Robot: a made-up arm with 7 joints. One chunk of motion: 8 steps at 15 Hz.
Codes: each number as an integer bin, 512 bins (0 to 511) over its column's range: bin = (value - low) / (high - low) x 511, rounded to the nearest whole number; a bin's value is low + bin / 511 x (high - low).
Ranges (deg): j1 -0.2..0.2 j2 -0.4..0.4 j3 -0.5..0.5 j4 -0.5..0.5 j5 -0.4..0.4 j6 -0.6..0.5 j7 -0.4..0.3
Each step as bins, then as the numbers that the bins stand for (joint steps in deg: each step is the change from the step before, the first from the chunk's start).
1 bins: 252 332 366 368 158 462 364
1 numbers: -0.003 0.120 0.216 0.220 -0.153 0.395 0.099
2 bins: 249 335 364 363 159 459 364
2 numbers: -0.005 0.124 0.212 0.210 -0.151 0.388 0.099
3 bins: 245 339 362 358 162 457 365
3 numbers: -0.008 0.131 0.208 0.201 -0.146 0.384 0.100
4 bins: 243 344 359 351 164 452 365
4 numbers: -0.010 0.139 0.203 0.187 -0.143 0.373 0.100
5 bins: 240 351 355 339 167 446 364
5 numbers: -0.012 0.150 0.195 0.163 -0.139 0.360 0.099
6 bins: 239 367 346 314 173 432 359
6 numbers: -0.013 0.175 0.177 0.114 -0.129 0.330 0.092
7 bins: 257 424 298 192 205 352 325
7 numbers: 0.001 0.264 0.083 -0.124 -0.079 0.158 0.045
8 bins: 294 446 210 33 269 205 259
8 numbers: 0.030 0.298 -0.089 -0.435 0.021 -0.159 -0.045
